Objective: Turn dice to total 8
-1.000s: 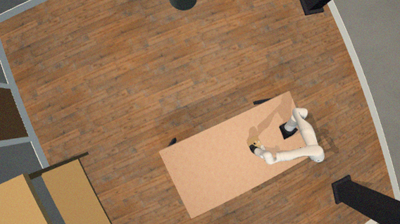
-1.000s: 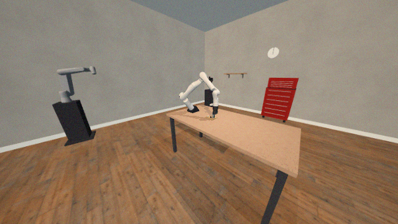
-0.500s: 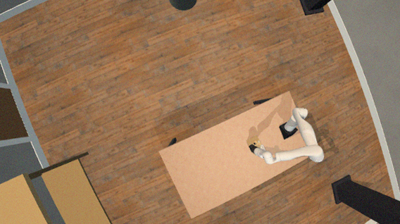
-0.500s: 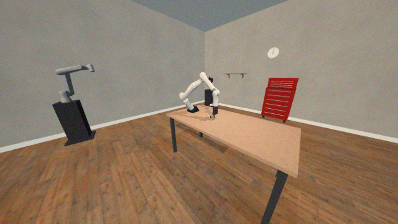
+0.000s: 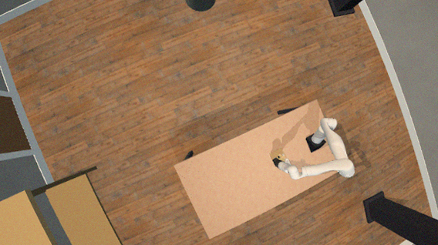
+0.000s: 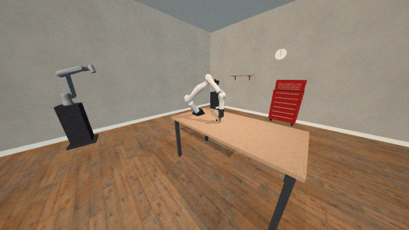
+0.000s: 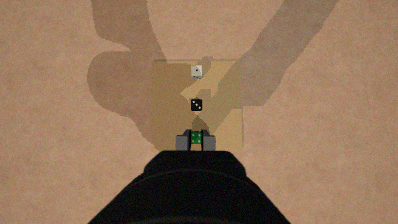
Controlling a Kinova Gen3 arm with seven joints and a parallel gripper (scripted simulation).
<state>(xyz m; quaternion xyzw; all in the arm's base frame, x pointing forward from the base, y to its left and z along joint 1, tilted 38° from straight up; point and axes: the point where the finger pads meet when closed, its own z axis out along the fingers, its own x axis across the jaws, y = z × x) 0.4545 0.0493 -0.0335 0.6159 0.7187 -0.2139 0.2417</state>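
Right now the green die is 1 cm below my hand. Round my hand: black die (5 cm behind, 1 cm to the right, 2 cm below); then tan mat (5 cm behind, 1 cm to the right, 3 cm below); then white die (10 cm behind, 1 cm to the right, 2 cm below).
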